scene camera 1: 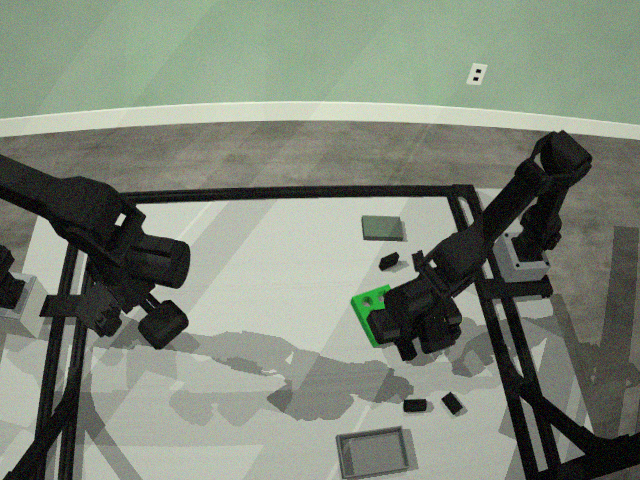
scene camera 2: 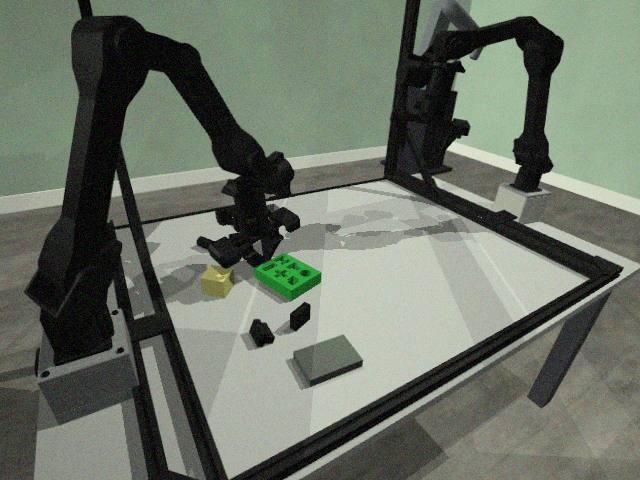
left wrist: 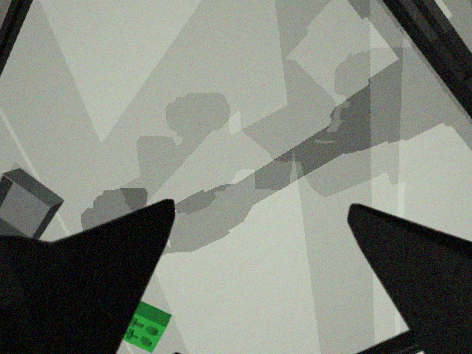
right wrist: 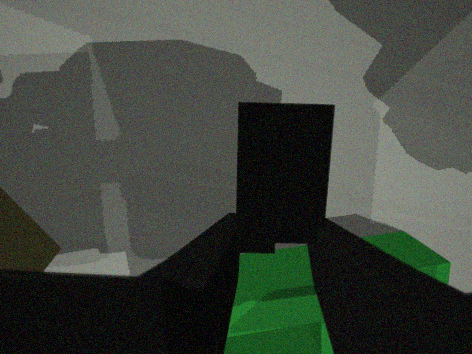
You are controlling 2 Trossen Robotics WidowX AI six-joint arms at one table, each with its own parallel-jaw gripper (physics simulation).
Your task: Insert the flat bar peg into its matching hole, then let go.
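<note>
The green board [scene camera 1: 363, 311] [scene camera 2: 305, 288] [left wrist: 150, 327] [right wrist: 407, 245] lies flat on the table; in scene camera 2 its top shows a round hole, a cross, a slot and other openings. My right gripper [scene camera 2: 258, 256] [right wrist: 274, 227] is low at the board's edge and shut on a black flat bar peg [right wrist: 285, 160], which stands out past the fingertips in the right wrist view. The peg's lower end and its place relative to the slot are hidden. My left gripper [scene camera 1: 131, 312] [left wrist: 260, 209] is open and empty, high over the table, away from the board.
A yellow block [scene camera 2: 217, 284] stands beside the board. Loose black pieces [scene camera 1: 388, 260] [scene camera 2: 299, 316] lie near a grey-green slab [scene camera 1: 382, 228] [scene camera 2: 328, 359]. Two more black pieces [scene camera 1: 415, 405] lie near a grey tray [scene camera 1: 339, 457] [left wrist: 42, 187]. Black rails edge the table.
</note>
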